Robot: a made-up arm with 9 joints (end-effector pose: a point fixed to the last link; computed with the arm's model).
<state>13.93 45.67 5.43 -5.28 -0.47 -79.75 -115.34 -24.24 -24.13</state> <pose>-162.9 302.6 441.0 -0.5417 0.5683 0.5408 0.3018</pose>
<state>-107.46 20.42 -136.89 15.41 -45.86 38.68 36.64 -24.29 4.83</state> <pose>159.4 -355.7 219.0 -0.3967 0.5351 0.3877 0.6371</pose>
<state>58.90 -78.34 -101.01 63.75 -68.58 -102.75 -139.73 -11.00 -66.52</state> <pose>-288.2 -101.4 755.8 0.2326 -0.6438 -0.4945 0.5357</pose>
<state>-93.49 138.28 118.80 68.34 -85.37 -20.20 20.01 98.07 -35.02</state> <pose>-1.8 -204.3 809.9 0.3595 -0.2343 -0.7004 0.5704</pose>
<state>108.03 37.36 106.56 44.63 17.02 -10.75 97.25 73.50 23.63</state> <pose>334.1 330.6 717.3 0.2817 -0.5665 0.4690 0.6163</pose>
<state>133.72 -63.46 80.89 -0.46 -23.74 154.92 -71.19 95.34 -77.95</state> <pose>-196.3 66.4 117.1 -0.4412 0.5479 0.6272 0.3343</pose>
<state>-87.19 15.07 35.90 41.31 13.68 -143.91 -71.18 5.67 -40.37</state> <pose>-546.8 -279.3 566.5 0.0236 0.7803 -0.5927 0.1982</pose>
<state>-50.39 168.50 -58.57 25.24 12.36 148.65 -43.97 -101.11 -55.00</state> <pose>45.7 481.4 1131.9 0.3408 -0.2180 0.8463 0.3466</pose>
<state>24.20 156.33 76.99 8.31 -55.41 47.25 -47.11 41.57 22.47</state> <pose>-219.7 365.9 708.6 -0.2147 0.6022 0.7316 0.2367</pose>
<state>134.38 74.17 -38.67 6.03 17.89 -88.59 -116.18 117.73 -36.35</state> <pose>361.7 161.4 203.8 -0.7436 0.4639 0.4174 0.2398</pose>
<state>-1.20 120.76 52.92 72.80 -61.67 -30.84 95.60 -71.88 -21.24</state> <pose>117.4 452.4 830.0 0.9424 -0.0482 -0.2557 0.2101</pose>
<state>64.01 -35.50 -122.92 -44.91 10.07 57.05 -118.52 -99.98 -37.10</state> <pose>-249.7 69.7 267.4 -0.5876 -0.0934 0.8029 0.0352</pose>
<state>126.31 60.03 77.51 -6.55 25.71 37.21 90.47 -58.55 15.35</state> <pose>181.0 446.2 826.4 0.9305 0.3063 -0.1601 0.1213</pose>
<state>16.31 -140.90 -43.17 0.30 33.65 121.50 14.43 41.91 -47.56</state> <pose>-72.7 210.2 1069.4 0.4436 -0.6406 0.2447 0.5771</pose>
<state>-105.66 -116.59 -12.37 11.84 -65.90 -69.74 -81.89 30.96 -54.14</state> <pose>373.0 -188.9 578.4 0.5366 0.0715 0.0136 0.8407</pose>
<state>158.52 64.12 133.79 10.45 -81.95 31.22 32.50 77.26 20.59</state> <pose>312.1 3.1 601.5 0.2164 -0.1676 -0.3580 0.8927</pose>
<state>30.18 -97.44 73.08 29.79 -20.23 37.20 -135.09 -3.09 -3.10</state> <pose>-336.7 -140.0 822.1 0.4599 0.1117 -0.4039 0.7829</pose>
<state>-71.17 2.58 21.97 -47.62 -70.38 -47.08 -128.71 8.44 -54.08</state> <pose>-143.6 306.1 972.0 -0.1038 0.0177 0.8425 0.5282</pose>
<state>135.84 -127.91 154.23 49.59 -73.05 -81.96 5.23 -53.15 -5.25</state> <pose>93.9 -326.1 178.9 -0.1389 0.7297 0.2334 0.6275</pose>
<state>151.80 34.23 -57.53 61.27 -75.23 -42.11 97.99 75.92 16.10</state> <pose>-300.4 -254.7 903.8 -0.2198 0.9292 -0.0151 0.2967</pose>
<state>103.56 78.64 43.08 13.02 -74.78 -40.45 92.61 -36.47 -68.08</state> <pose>134.1 -115.8 967.6 -0.3462 0.9319 -0.0005 0.1082</pose>
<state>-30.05 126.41 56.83 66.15 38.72 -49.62 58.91 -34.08 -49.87</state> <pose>-13.0 -387.9 1044.5 -0.7825 0.0180 0.0410 0.6210</pose>
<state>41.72 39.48 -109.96 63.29 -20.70 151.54 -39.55 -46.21 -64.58</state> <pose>-264.8 447.1 1289.7 0.5143 -0.3505 0.7583 0.1938</pose>
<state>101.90 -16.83 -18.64 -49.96 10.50 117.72 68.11 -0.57 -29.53</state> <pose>321.2 317.2 887.2 0.8764 -0.1924 -0.0147 0.4412</pose>
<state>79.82 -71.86 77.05 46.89 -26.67 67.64 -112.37 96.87 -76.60</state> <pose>-626.9 12.0 1085.8 -0.2980 -0.0143 -0.9033 0.3083</pose>
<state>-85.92 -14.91 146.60 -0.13 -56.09 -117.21 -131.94 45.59 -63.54</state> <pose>-482.8 161.3 489.4 -0.3075 -0.8492 -0.4141 0.1135</pose>
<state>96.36 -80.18 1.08 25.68 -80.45 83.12 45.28 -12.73 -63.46</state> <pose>-407.8 -222.3 165.1 0.1325 0.4990 0.6525 0.5548</pose>
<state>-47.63 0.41 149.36 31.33 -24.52 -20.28 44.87 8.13 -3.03</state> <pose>-436.9 -345.1 850.0 -0.4492 0.7528 -0.3213 0.3582</pose>
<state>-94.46 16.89 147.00 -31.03 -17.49 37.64 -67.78 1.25 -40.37</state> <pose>295.3 -349.3 607.5 0.9153 -0.3441 0.0020 0.2093</pose>
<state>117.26 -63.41 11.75 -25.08 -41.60 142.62 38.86 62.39 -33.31</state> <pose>114.0 20.4 366.8 -0.2250 -0.0971 -0.0237 0.9692</pose>
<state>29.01 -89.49 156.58 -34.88 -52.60 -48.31 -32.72 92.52 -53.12</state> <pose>130.3 180.8 428.1 0.7140 0.6468 -0.0636 0.2603</pose>
